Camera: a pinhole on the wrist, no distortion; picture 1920 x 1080 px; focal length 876.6 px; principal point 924.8 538.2 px. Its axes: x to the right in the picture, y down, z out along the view. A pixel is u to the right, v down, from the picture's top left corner.
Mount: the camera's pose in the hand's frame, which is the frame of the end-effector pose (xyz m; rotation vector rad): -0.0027 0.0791 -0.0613 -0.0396 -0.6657 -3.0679
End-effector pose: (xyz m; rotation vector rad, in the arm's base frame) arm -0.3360 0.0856 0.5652 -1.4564 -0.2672 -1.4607
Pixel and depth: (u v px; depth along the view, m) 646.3 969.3 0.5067
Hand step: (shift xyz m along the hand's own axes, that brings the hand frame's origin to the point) 0.1723 0.0618 0.4989
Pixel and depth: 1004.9 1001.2 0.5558
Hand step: -0.0379 0.0424 0.5673
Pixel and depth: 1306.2 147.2 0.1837
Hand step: -0.0788 0.2301 0.0739
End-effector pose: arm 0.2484 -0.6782 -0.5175 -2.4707 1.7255 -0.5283
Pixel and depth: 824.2 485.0 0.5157
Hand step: 0.0687 0.3211 0.3934
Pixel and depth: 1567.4 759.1 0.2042
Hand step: -0.1470 0.1174 0.1496
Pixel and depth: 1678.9 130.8 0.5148
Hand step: -0.4347 0.5117 0.3190
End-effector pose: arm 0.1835 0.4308 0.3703 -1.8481 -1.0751 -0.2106
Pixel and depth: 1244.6 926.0 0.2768
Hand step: -0.0960 0.0827 0.2438
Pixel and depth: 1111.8 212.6 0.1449
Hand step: -0.0305 0.1882 0.0490
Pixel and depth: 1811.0 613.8 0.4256
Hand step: -0.4222 0.2235 0.3519
